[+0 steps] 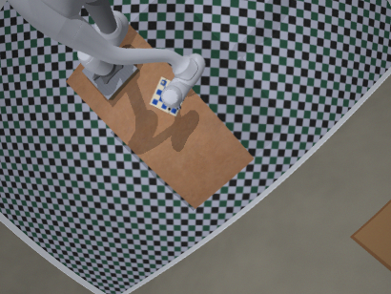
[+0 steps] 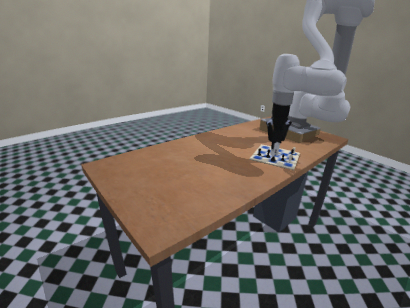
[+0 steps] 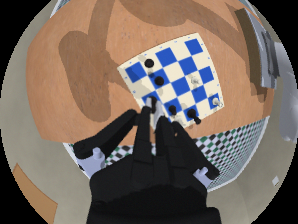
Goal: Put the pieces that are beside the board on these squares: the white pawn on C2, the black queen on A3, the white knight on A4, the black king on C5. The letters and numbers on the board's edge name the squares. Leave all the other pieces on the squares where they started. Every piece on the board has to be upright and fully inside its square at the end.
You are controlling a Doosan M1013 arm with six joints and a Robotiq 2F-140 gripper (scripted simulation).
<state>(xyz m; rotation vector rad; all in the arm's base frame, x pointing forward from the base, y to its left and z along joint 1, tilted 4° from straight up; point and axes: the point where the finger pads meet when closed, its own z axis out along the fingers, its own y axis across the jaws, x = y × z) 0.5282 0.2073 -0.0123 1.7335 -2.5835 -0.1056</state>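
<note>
The black chess piece lies 30 mm below my hand. The rest, counted from my hand: blue-and-white chessboard: 70 mm below, 70 mm behind, 30 mm to the right; small white piece: 110 mm behind, 50 mm below, 40 mm to the right; white knight: 70 mm behind, 60 mm to the left, 50 mm below.
</note>
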